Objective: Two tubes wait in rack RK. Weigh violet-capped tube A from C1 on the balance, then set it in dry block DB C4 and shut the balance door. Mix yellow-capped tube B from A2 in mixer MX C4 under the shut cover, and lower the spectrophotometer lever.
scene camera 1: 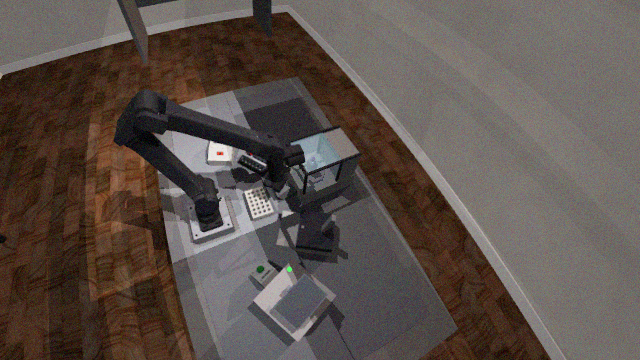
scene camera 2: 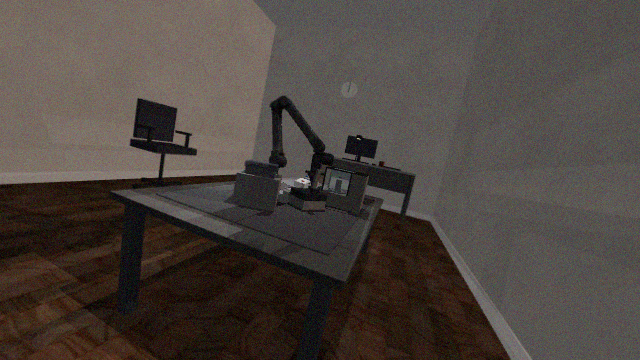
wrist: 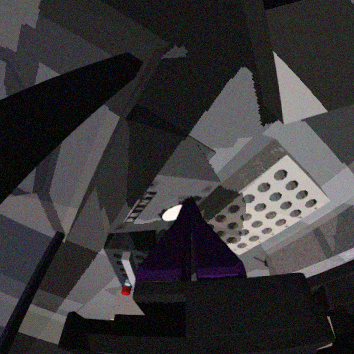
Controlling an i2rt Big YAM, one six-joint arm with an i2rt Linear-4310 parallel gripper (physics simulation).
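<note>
My gripper [scene camera 1: 276, 189] [wrist: 189, 203] is shut and empty, pointing down. In the wrist view its dark violet fingertips overlap the grey button box [wrist: 197, 170] with a bright round disc. The glass-sided balance [scene camera 1: 346, 143] [scene camera 2: 359, 192] stands beside my gripper. A faint violet spot [scene camera 1: 313, 160] shows inside it, likely tube A's cap; the door's state is unclear. The dark-topped device [scene camera 1: 314, 235] [scene camera 2: 308, 201] has a lever [scene camera 1: 328, 224] that looks raised. The device with a grey lid [scene camera 1: 301, 300] [scene camera 2: 257, 190] has its cover down. No yellow cap shows.
A white block with many holes [scene camera 1: 262, 217] [wrist: 301, 177] stands beside my gripper. A dark block [scene camera 1: 252, 163] with a red cap [wrist: 126, 289] and a white box with a red display [scene camera 1: 220, 159] lie beyond. A green-button box [scene camera 1: 264, 276] stands by the lidded device.
</note>
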